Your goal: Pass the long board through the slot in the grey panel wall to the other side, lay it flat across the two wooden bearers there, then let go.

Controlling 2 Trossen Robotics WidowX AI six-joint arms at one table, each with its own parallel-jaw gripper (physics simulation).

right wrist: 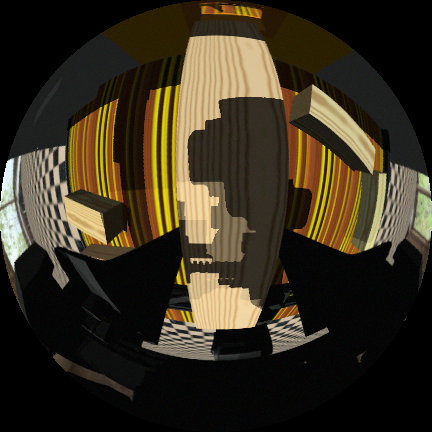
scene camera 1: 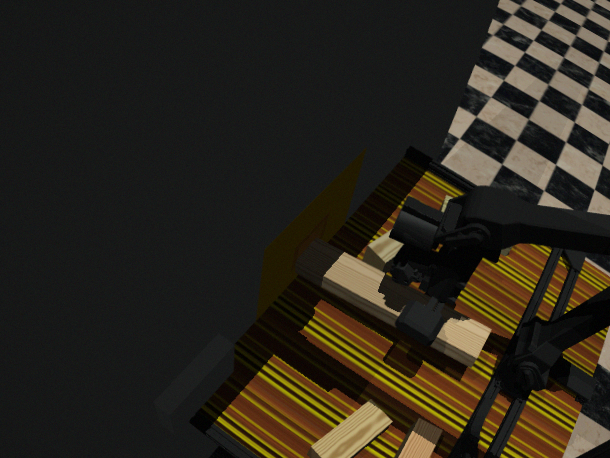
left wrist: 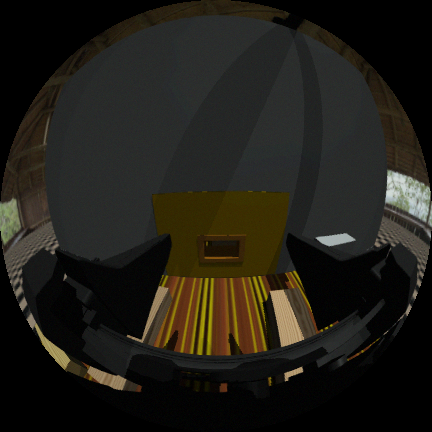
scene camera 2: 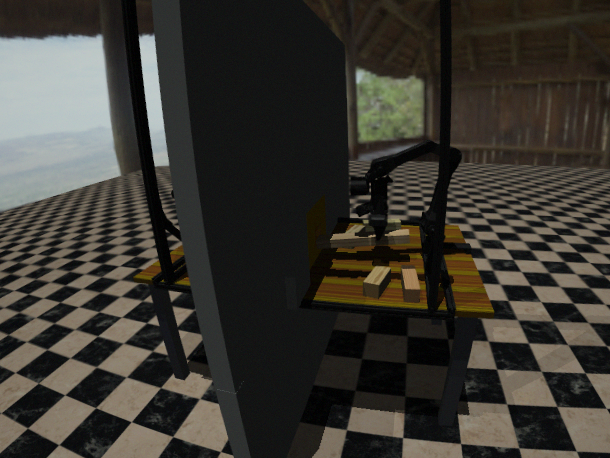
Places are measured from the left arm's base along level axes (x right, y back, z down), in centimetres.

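Where they show: left gripper, fingertip midpoint: [left wrist: 230, 239]; right gripper, fingertip midpoint: [right wrist: 230, 232] [scene camera 2: 378, 237]; right arm's base at its link origin: [scene camera 1: 514, 380].
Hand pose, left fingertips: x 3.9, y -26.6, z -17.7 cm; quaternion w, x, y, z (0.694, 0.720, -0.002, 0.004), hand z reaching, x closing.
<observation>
Each offset is from my left fingertips to the top centre of the thing. "pt": to the spot under its first point.
The long board {dx +0.1, dy -38.7, dz +8.6 cm} [scene camera 1: 355, 280] [scene camera 2: 400, 237] [right wrist: 230, 65] is raised above the table, roughly level. Its far end is in shade close to the slot's wooden frame [left wrist: 200, 250]; a small gap shows in the right wrist view. My right gripper [scene camera 1: 420, 310] [scene camera 2: 380, 232] [right wrist: 230, 232] is shut on the board toward its near end. The grey panel wall [scene camera 1: 150, 150] [scene camera 2: 270, 150] [left wrist: 125, 125] carries a yellow plate {pt dx -9.2, dy -21.7, dz +4.4 cm} [scene camera 1: 345, 185] [left wrist: 180, 215] around the slot. My left gripper [left wrist: 230, 239] is open and empty on the other side, facing the slot. Two bearers {pt dx -11.2, dy -3.6, dz +16.7 cm} [left wrist: 159, 310] {dx +10.8, dy +4.6, dz +15.8 cm} [left wrist: 285, 310] lie apart there.
On the board's side, a wood block {dx -15.7, dy -33.1, dz +14.6 cm} [scene camera 1: 385, 247] [right wrist: 345, 125] lies near the board. Two more blocks {dx +21.9, dy -45.9, dz +14.9 cm} [scene camera 1: 352, 430] [scene camera 2: 377, 280] {dx +21.2, dy -55.9, dz +15.2 cm} [scene camera 2: 410, 285] lie farther off. A grey box {pt dx +30.1, dy -24.0, dz +9.6 cm} [scene camera 1: 200, 375] [scene camera 2: 291, 292] juts from the wall beside the table.
</observation>
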